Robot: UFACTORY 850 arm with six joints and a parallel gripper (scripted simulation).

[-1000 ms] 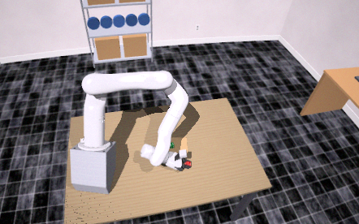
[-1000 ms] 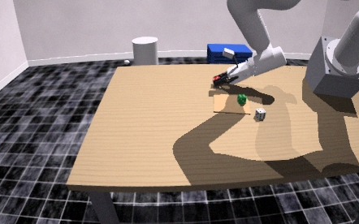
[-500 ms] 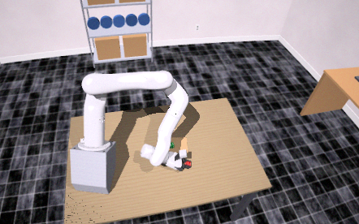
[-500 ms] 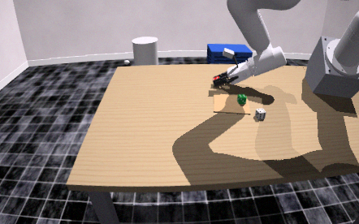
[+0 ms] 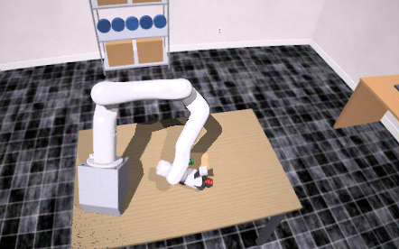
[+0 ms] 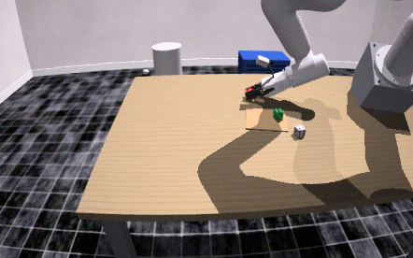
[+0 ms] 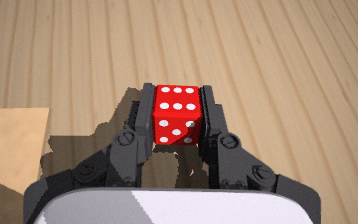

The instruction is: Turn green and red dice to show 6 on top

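The red die lies 10 mm ahead of my hand. Also, from my hand: tan mat: 170 mm to the left, 20 mm below, 10 mm behind; then green die: 170 mm to the left, 50 mm behind, 10 mm below; then white die: 280 mm to the left, 90 mm behind, 10 mm below.
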